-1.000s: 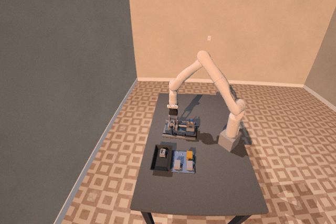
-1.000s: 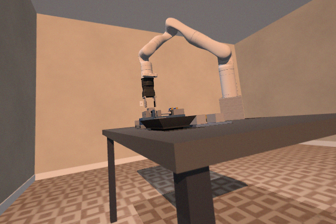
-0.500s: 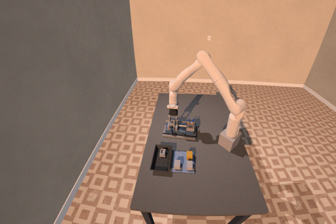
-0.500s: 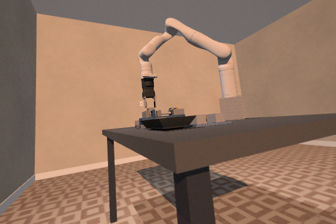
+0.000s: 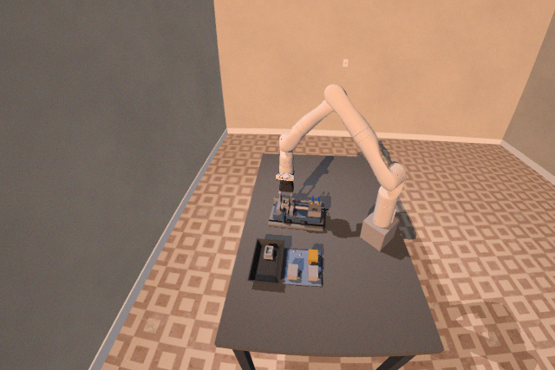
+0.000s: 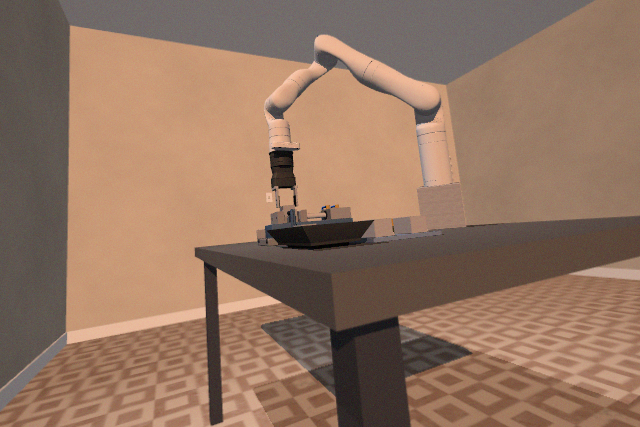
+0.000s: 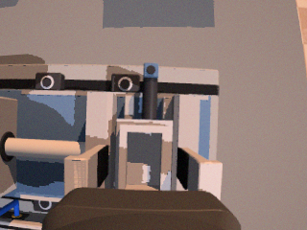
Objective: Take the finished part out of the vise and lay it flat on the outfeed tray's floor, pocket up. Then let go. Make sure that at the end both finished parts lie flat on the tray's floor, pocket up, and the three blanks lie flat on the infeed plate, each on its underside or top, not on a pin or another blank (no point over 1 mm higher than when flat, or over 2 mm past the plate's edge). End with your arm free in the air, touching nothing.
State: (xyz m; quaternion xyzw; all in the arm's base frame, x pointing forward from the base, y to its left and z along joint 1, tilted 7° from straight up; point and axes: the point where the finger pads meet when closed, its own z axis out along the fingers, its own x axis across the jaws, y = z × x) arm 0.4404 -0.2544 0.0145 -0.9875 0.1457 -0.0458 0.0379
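The vise is 60 mm behind my hand, 20 mm to the left of it and 90 mm below it. The rest, counted from my hand: blue fixture plate 30 mm behind, 350 mm to the left, 130 mm below; then orange block 80 mm behind, 320 mm to the left, 100 mm below.
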